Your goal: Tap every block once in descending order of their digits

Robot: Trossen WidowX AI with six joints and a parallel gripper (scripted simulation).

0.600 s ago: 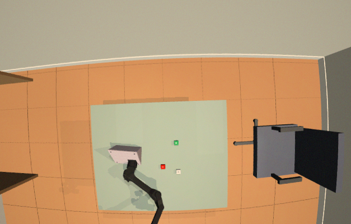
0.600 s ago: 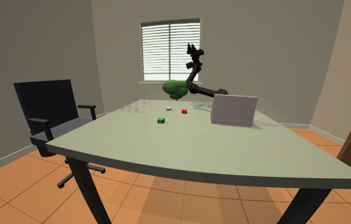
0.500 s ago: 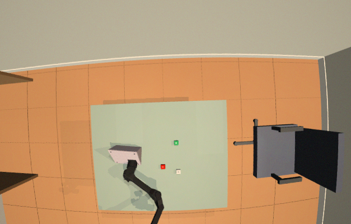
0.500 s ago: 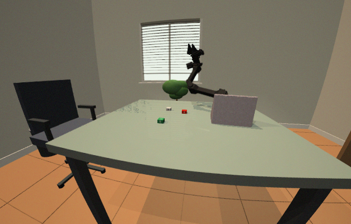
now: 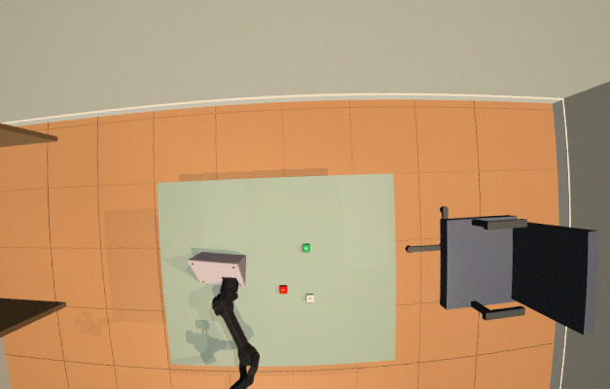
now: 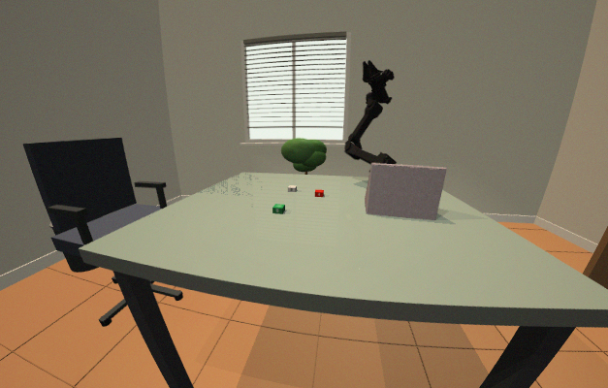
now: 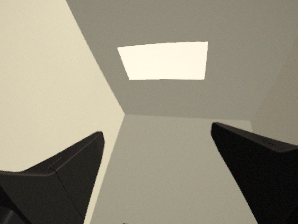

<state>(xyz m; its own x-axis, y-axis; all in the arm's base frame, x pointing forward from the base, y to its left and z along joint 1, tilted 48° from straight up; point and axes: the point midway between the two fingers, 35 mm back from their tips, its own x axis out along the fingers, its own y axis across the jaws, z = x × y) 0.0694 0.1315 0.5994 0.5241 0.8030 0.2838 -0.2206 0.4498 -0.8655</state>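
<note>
Right now my gripper tip is 17 cm short of the red block, 30 cm to the right of it and 57 cm above it. The rest, counted from my gripper tip: green block: 27 cm ahead, 49 cm to the left, 57 cm below; then white block: 29 cm ahead, 26 cm to the left, 57 cm below.
</note>
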